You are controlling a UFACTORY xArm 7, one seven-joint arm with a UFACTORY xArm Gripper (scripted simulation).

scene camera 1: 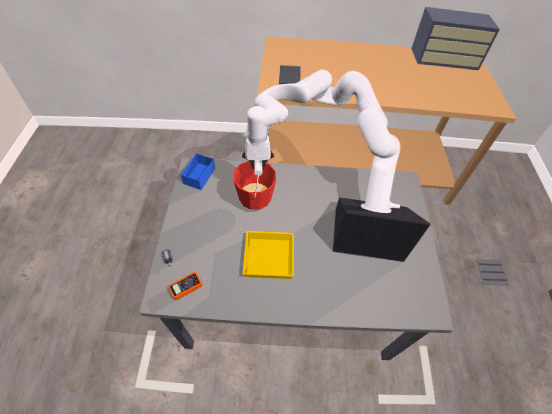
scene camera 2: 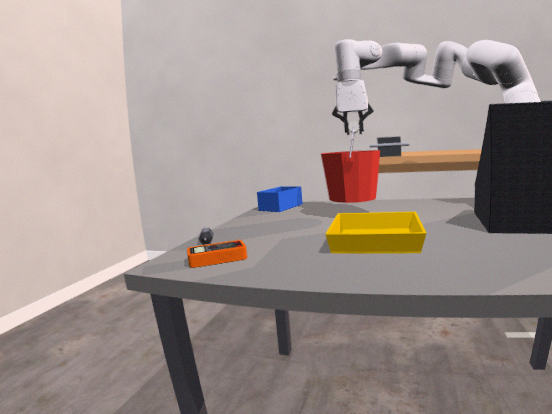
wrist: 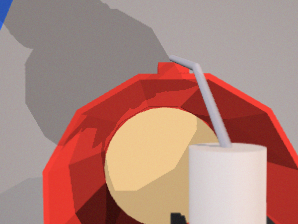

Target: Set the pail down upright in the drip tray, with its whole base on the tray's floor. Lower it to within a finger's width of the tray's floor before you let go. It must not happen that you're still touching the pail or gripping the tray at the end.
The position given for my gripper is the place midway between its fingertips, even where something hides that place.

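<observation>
Scene camera 2 gives me my gripper point(scene camera 2: 354, 134), along with a red pail point(scene camera 2: 349, 180) and a yellow drip tray point(scene camera 2: 385, 232). In scene camera 1 I can see the pail point(scene camera 1: 244, 177) and the tray point(scene camera 1: 266, 253) as well. The wrist view has the pail point(wrist: 128, 149) too, but the tray is out of frame in that wrist view.
</observation>
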